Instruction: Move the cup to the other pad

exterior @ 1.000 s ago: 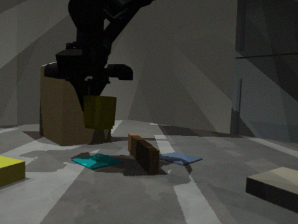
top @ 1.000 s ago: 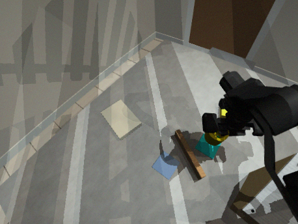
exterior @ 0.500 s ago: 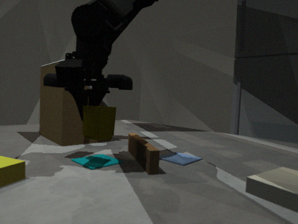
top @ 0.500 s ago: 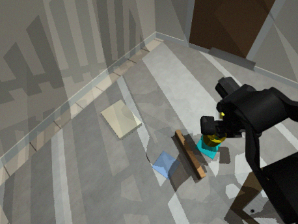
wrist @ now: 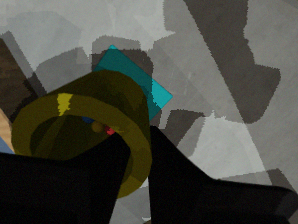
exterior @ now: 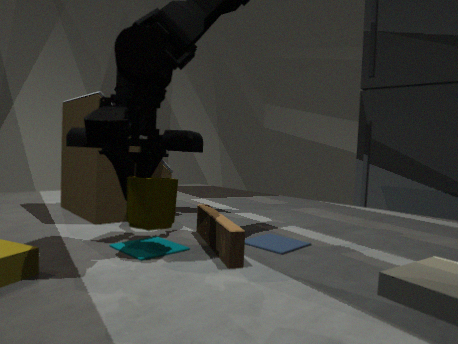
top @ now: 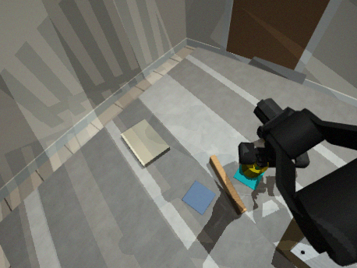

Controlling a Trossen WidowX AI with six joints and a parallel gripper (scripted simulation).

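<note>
My gripper tip is 2 cm short of the teal pad, 2 cm to the right of it and 8 cm above it. The rest, counted from my gripper tip: beige slab (41 cm ahead, 14 cm to the left, 5 cm below); wooden bar (7 cm ahead, 10 cm to the left, 5 cm below); cup (2 cm ahead, 1 cm to the left).
</note>
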